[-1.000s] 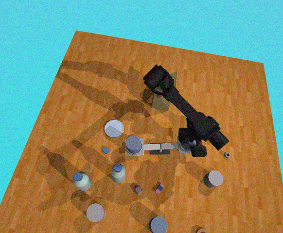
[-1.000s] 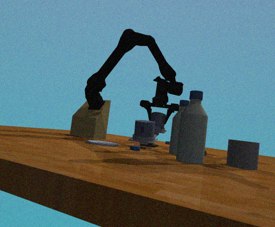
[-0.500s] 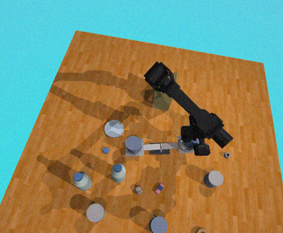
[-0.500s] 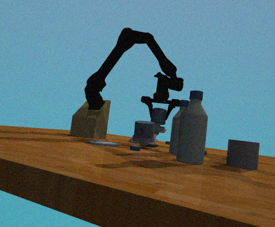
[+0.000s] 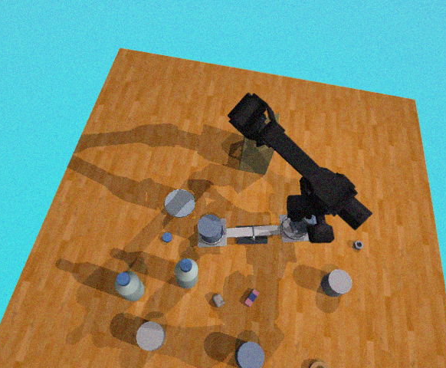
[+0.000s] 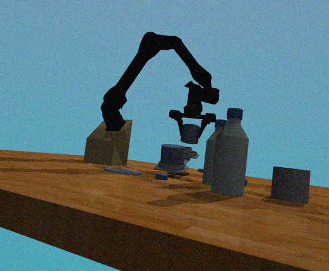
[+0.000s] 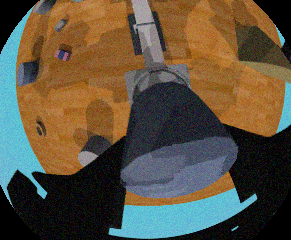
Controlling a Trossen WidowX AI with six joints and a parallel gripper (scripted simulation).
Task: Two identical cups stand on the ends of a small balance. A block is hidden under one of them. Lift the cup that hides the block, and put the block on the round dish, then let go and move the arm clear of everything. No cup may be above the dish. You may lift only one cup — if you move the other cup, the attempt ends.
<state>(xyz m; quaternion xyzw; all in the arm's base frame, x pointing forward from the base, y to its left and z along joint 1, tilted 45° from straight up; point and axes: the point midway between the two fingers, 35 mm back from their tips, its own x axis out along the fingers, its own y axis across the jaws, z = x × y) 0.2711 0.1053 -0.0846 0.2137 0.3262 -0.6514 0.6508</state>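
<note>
Now: gripper tip 1 cm to the left of the grey-blue block and 6 cm above it. Also, from my gripper tip: nut: 1 cm ahead, 22 cm to the left, 14 cm below; pink eraser: 21 cm ahead, 12 cm to the right, 14 cm below; cup: 4 cm ahead, 29 cm to the right, 8 cm below.
</note>
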